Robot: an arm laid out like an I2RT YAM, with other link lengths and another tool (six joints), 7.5 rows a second.
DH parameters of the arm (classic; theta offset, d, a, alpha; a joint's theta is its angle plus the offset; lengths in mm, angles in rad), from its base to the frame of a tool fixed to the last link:
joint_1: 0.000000 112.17 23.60 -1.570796
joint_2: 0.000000 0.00 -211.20 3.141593
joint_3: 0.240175 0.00 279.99 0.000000
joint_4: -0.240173 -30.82 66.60 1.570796
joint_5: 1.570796 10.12 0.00 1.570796
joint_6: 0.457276 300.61 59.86 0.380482
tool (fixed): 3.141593 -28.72 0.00 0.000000
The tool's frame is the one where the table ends.
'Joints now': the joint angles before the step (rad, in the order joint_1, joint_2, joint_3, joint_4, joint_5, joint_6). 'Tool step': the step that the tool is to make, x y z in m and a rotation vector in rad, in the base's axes. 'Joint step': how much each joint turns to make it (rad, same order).
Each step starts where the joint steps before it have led.
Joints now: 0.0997, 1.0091, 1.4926, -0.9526, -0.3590, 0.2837
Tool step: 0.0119, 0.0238, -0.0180, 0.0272, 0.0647, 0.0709
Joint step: 0.0089, 0.1087, 0.0382, 0.0090, -0.0706, -0.0001
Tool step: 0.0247, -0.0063, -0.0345, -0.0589, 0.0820, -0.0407
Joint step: 0.0342, 0.1441, 0.0551, 0.0003, 0.0890, 0.0003
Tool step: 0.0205, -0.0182, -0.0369, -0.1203, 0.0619, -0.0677
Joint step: 0.0520, 0.1247, 0.0401, 0.0000, 0.1608, -0.0123
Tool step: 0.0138, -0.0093, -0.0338, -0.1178, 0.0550, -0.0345
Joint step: 0.0566, 0.1226, 0.0411, 0.0001, 0.1365, -0.0139
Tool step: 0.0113, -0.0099, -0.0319, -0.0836, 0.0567, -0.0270
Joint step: 0.0217, 0.1164, 0.0401, -0.0002, 0.0815, -0.0092
